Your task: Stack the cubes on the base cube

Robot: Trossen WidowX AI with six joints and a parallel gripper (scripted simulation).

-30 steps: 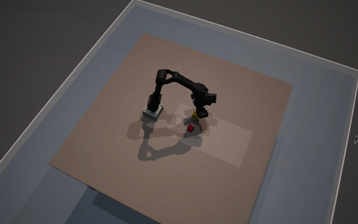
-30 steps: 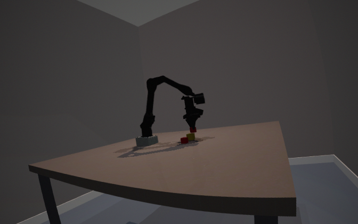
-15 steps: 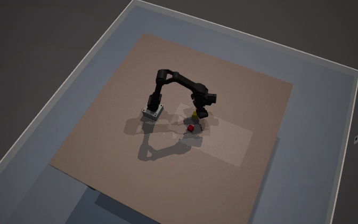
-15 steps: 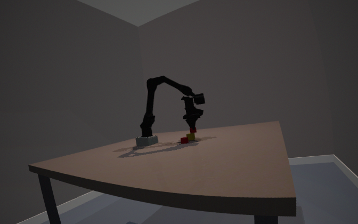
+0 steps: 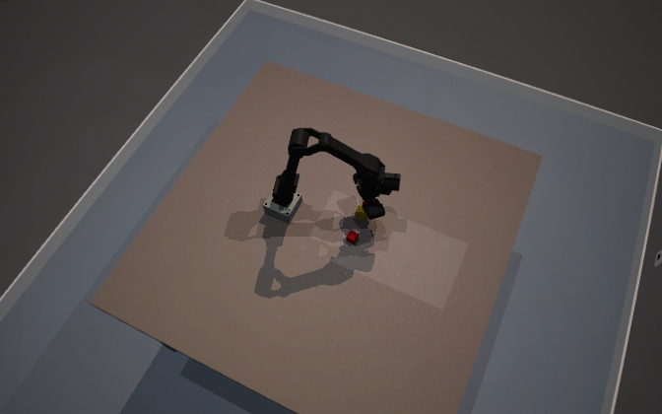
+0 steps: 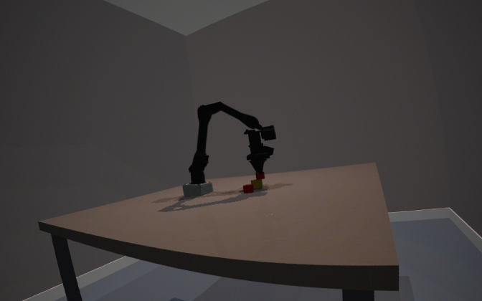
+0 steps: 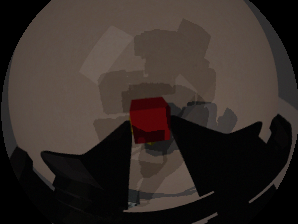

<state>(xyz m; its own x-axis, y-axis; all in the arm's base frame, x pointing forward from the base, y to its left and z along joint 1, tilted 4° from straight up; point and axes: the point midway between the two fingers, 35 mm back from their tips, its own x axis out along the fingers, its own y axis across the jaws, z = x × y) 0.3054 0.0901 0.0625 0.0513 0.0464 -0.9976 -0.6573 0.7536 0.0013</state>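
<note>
Now: the yellow base cube 4 cm below my gripper tip, 2 cm behind it and 1 cm to the right of it.
</note>
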